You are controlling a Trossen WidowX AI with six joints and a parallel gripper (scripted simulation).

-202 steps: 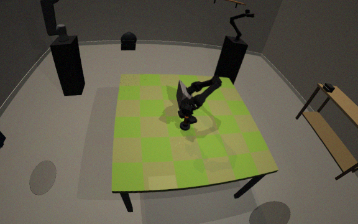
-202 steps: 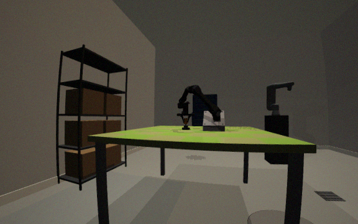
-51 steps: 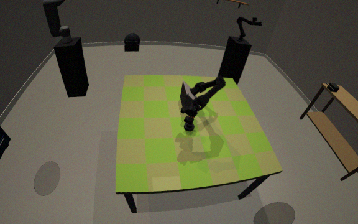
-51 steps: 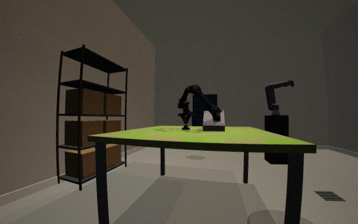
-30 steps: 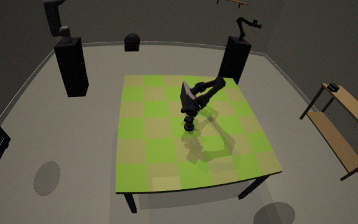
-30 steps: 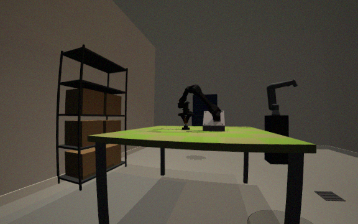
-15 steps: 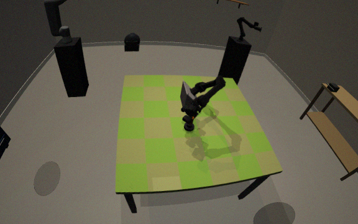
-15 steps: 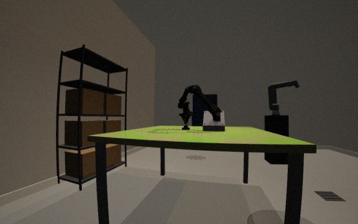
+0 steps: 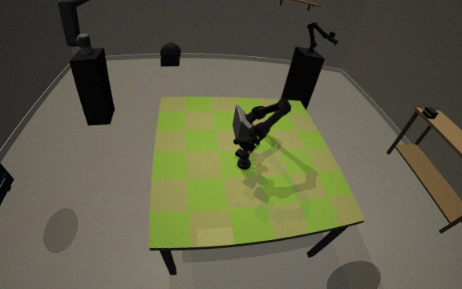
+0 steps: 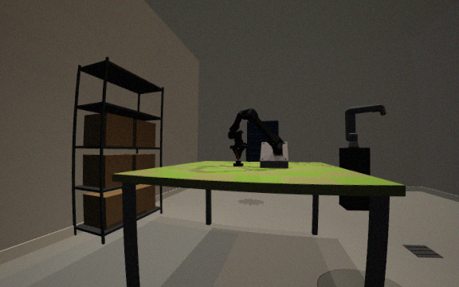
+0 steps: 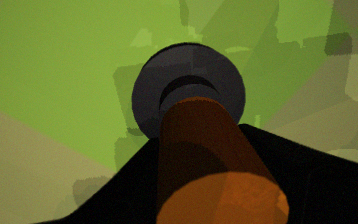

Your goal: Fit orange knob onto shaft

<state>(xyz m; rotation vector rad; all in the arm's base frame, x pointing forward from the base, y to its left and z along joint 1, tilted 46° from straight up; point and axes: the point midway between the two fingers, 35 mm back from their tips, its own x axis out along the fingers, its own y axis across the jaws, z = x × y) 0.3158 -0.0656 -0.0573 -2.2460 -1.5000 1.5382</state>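
The orange knob lies 3 cm above my gripper tip. Round my gripper tip: round pedestal 4 cm below.
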